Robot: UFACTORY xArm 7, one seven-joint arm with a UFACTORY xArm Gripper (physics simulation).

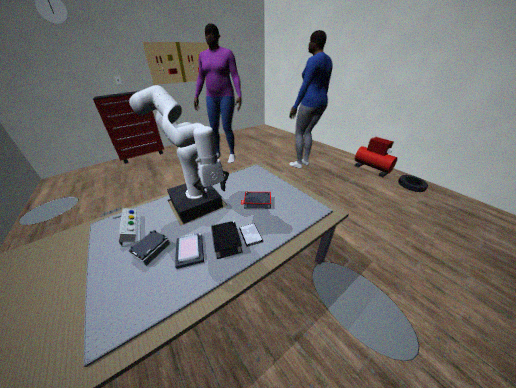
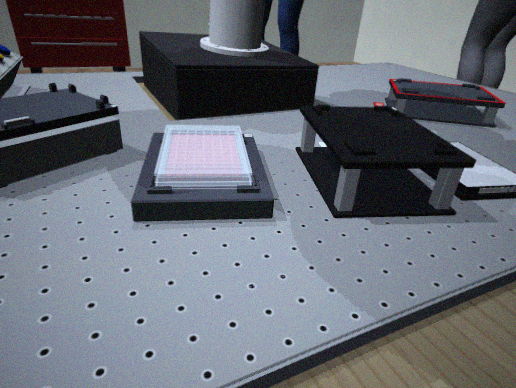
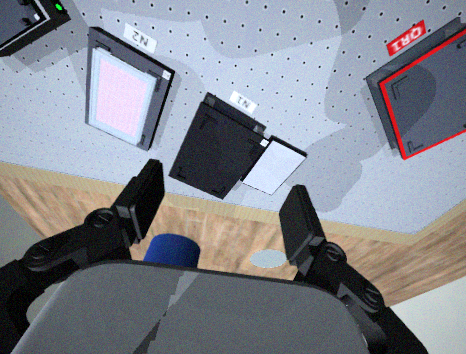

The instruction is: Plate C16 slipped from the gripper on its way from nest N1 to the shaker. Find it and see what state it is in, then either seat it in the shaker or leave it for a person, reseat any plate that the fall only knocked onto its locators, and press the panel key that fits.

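Frame: origin at the arm's base, x down, y back, z left, level; metres.
Where they show: gripper, fingertip midpoint: point(image 1: 214, 193) point(image 3: 226, 188); arm's base at its link origin: point(image 1: 196, 192) point(image 2: 234, 49).
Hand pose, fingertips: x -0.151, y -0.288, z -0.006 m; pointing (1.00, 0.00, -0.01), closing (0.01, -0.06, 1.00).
Observation:
Things, the pixels of their top centre, and the offset from my fingertips. "pt": a spot on its surface instead.
- raised black nest N1 at its top centre: point(image 2: 375, 123) point(image 3: 213, 162) point(image 1: 225, 233) dy -0.101, dx +0.165, dz -0.028 m
- flat dark slab with a white top, top centre: point(image 2: 462, 161) point(image 3: 272, 170) point(image 1: 250, 233) dy -0.138, dx +0.215, dz +0.092 m
- clear plate with pink wells, top centre: point(image 2: 204, 145) point(image 3: 117, 104) point(image 1: 188, 246) dy -0.031, dx +0.192, dz -0.192 m
- nest N2 at its top centre: point(image 2: 204, 155) point(image 3: 120, 102) point(image 1: 188, 247) dy -0.031, dx +0.202, dz -0.192 m
- shaker at a spot on its surface: point(image 2: 55, 107) pt dy +0.086, dx +0.174, dz -0.311 m
- button panel at its top centre: point(image 1: 124, 218) dy +0.316, dx +0.146, dz -0.392 m
- QR1 at its top centre: point(image 2: 442, 86) point(image 3: 441, 104) point(image 1: 257, 196) dy +0.044, dx +0.183, dz +0.292 m
My gripper point(image 1: 214, 187) point(image 3: 226, 188) is open and empty, high above the table on the robot-base side. The raised black nest N1 point(image 1: 226, 239) point(image 2: 390, 130) point(image 3: 215, 150) has a bare top. A flat dark slab with a white top point(image 1: 251, 233) point(image 2: 480, 170) point(image 3: 276, 166) lies beside N1; no C16 marking is readable. A clear plate with pink wells point(image 1: 189, 248) point(image 2: 205, 155) point(image 3: 124, 100) is on nest N2 point(image 2: 200, 207) point(image 3: 162, 107); its exact seating is unclear. The shaker point(image 1: 149, 246) point(image 2: 55, 107) is bare. The button panel point(image 1: 129, 225) stands behind the shaker.
Red-edged stand QR1 point(image 1: 258, 198) point(image 2: 445, 92) point(image 3: 435, 100) has a bare top. The black robot base point(image 1: 197, 207) point(image 2: 245, 90) stands behind the nests. Two people, in purple point(image 1: 218, 72) and blue point(image 1: 315, 80), stand beyond the table. A blue cylinder point(image 3: 172, 250) shows beyond the table edge.

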